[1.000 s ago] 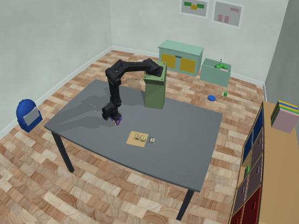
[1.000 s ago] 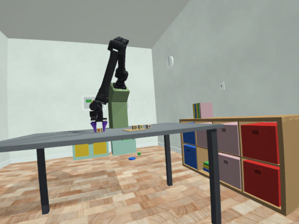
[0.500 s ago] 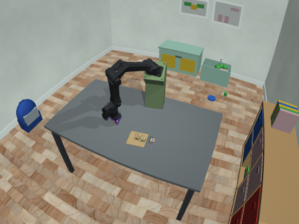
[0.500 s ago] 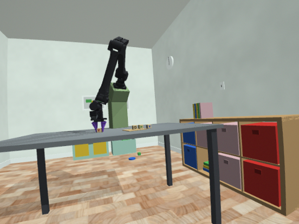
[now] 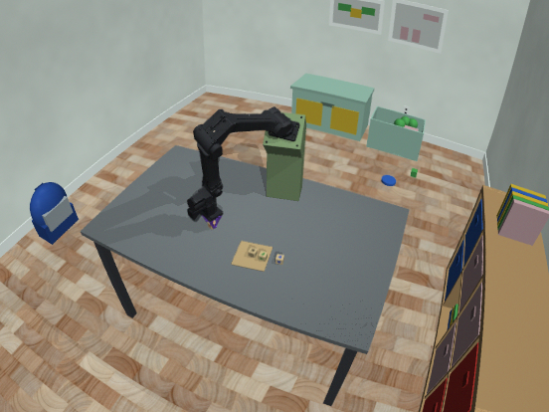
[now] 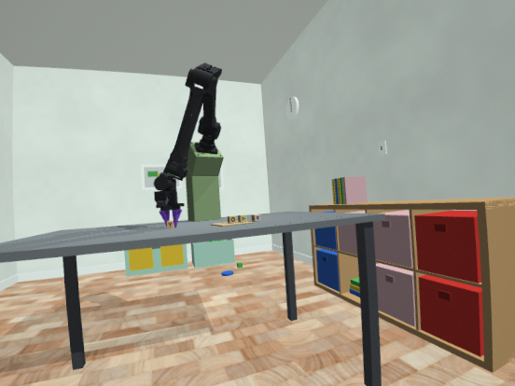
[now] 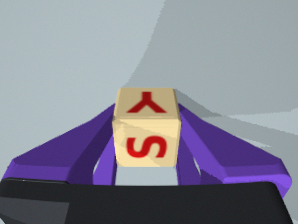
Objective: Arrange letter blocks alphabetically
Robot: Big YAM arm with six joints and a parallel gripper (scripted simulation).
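Now: hand 90 mm short of the wooden block, 240 mm to the right of it and 10 mm below it. The rest, counted from my hand: mat 90 mm ahead, 240 mm to the left, 10 mm below.
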